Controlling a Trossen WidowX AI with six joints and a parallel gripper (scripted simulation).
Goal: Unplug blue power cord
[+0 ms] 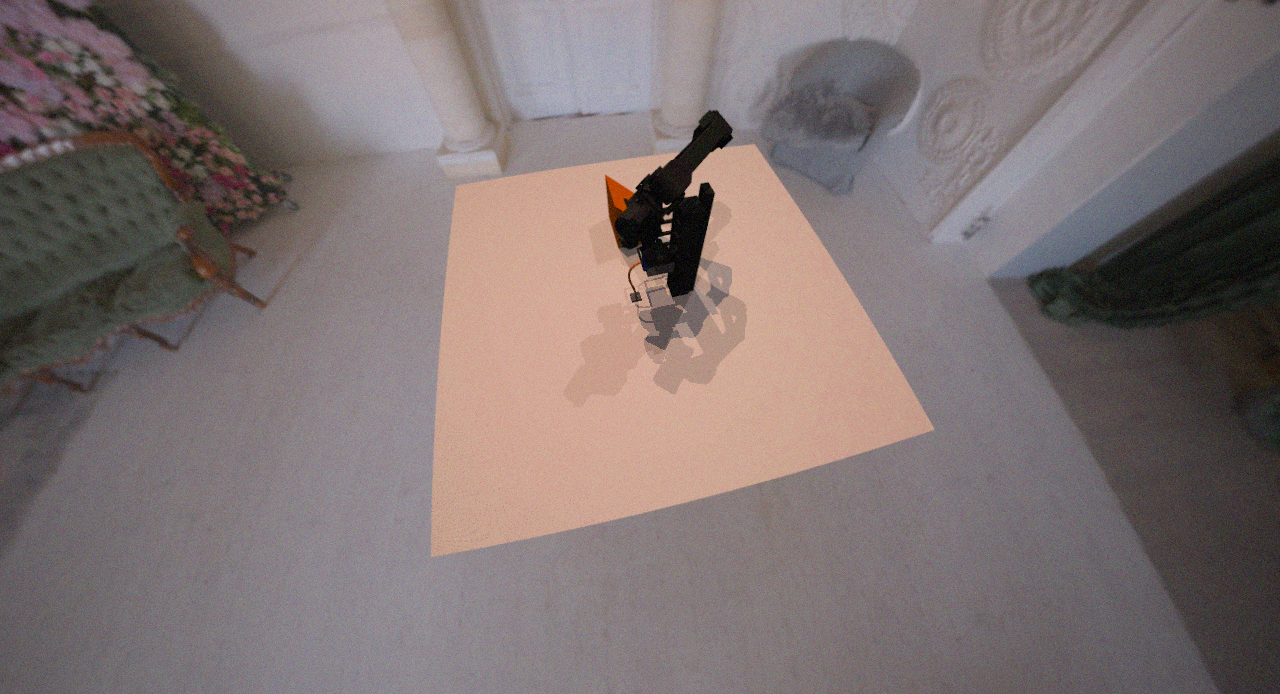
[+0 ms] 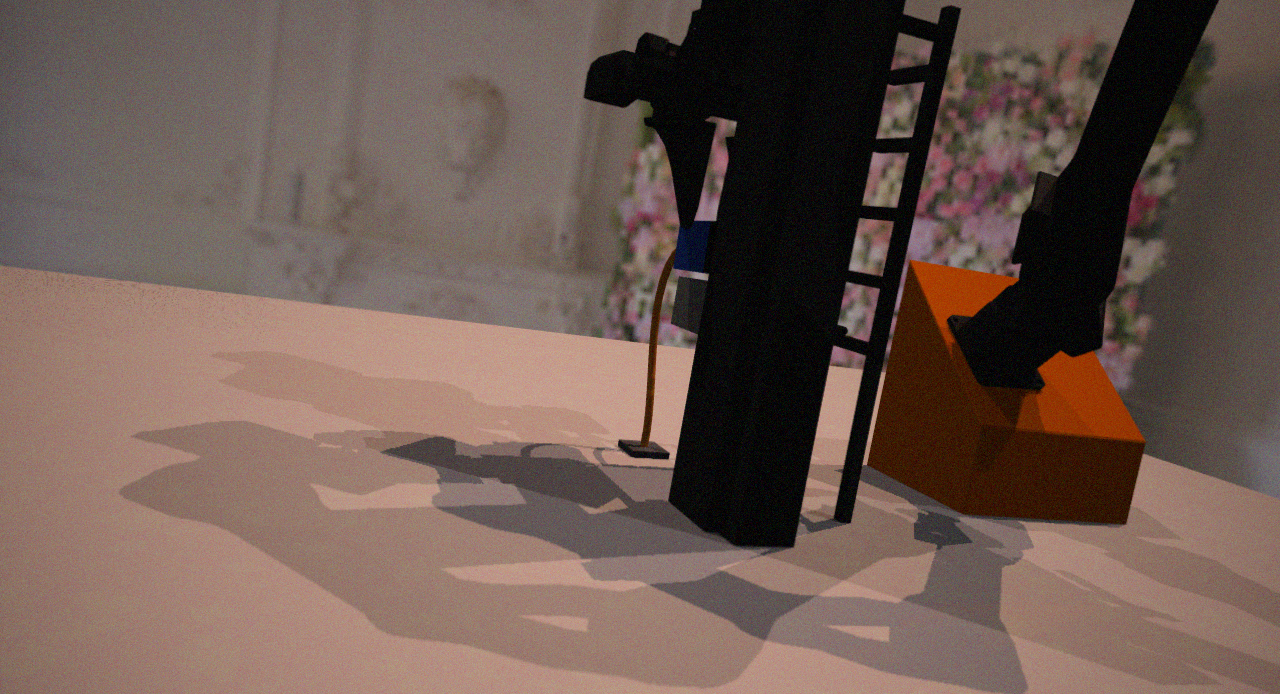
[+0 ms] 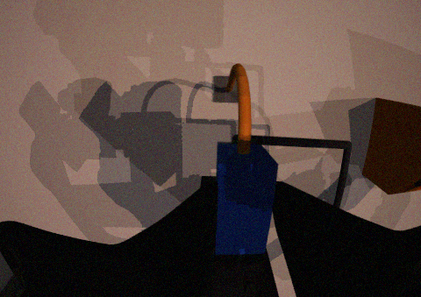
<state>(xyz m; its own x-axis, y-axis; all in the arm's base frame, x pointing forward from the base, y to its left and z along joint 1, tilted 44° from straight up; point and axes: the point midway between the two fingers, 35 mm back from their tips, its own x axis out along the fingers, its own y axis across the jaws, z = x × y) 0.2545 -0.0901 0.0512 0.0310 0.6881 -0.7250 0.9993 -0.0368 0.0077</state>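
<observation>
Right now my gripper tip is 30 mm to the right of the blue plug. From my gripper tip the other things lie so: dark pad: 40 mm to the right, 170 mm below.
</observation>
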